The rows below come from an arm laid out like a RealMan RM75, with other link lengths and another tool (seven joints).
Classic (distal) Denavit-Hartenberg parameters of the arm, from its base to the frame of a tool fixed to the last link. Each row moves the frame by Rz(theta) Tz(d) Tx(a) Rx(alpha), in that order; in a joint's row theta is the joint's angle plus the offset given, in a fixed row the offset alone. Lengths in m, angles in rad.
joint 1: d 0.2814  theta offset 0  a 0  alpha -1.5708
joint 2: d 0  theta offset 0  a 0  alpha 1.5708
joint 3: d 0.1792  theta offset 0  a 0  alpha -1.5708
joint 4: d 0  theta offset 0  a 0  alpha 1.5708
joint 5: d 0.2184  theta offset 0  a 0  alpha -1.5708
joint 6: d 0  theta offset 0  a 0  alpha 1.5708
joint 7: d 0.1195  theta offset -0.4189  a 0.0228  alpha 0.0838
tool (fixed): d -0.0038  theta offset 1.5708  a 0  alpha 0
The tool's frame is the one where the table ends.
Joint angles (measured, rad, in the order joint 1, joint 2, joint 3, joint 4, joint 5, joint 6, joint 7), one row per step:
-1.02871, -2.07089, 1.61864, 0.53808, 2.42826, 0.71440, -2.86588
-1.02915, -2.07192, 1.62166, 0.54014, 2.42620, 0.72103, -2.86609
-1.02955, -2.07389, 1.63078, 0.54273, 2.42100, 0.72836, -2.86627
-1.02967, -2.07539, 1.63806, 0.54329, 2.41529, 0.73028, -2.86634
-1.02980, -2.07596, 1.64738, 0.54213, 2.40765, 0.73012, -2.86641
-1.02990, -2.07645, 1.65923, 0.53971, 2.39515, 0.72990, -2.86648
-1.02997, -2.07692, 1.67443, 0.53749, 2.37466, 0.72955, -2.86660
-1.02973, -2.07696, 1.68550, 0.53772, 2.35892, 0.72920, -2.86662
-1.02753, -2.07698, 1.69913, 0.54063, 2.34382, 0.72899, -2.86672
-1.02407, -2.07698, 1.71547, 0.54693, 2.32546, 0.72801, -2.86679
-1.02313, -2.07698, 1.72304, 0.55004, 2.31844, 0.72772, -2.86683
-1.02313, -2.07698, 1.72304, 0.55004, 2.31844, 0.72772, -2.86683
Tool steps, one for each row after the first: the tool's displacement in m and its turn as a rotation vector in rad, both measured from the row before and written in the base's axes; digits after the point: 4 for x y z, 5 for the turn. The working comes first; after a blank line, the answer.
Tool pose at each row, in the base's axes (x y z in m, rotation vector in rad; the steps are taken from these numbers as rounded here):
-0.1010, 0.4055, 0.0151, -2.56488, 0.38304, 0.72221
-0.1004, 0.4046, 0.0141, -2.57164, 0.38552, 0.72359
-0.0995, 0.4029, 0.0119, -2.58138, 0.39243, 0.72604
-0.0990, 0.4018, 0.0103, -2.58711, 0.39600, 0.72562
-0.0989, 0.4008, 0.0088, -2.59184, 0.39882, 0.72587
-0.0992, 0.3995, 0.0068, -2.59929, 0.39913, 0.72441
-0.0990, 0.3977, 0.0043, -2.61038, 0.39638, 0.71736
-0.0984, 0.3965, 0.0026, -2.61791, 0.39490, 0.71005
-0.0979, 0.3951, 0.0008, -2.62524, 0.39633, 0.70384
-0.0967, 0.3934, -0.0013, -2.63301, 0.39945, 0.69344
-0.0958, 0.3926, -0.0022, -2.63583, 0.40310, 0.68985
-0.0958, 0.3926, -0.0022, -2.63583, 0.40310, 0.68985

0.0006, -0.0009, -0.0010, -0.00715, 0.00090, 0.00085
0.0009, -0.0017, -0.0022, -0.01136, 0.00221, -0.00080
0.0005, -0.0011, -0.0016, -0.00632, -0.00009, -0.00054
0.0001, -0.0010, -0.0015, -0.00525, 0.00032, -0.00024
-0.0003, -0.0013, -0.0020, -0.00679, -0.00148, 0.00187
0.0002, -0.0018, -0.0025, -0.00860, -0.00614, 0.00382
0.0006, -0.0012, -0.0017, -0.00569, -0.00585, 0.00184
0.0005, -0.0014, -0.0018, -0.00652, -0.00458, 0.00015
0.0012, -0.0017, -0.0021, -0.00700, -0.00726, -0.00160
0.0009, -0.0008, -0.0009, -0.00332, -0.00210, -0.00214
0.0000, 0.0000, 0.0000, 0.00000, 0.00000, 0.00000

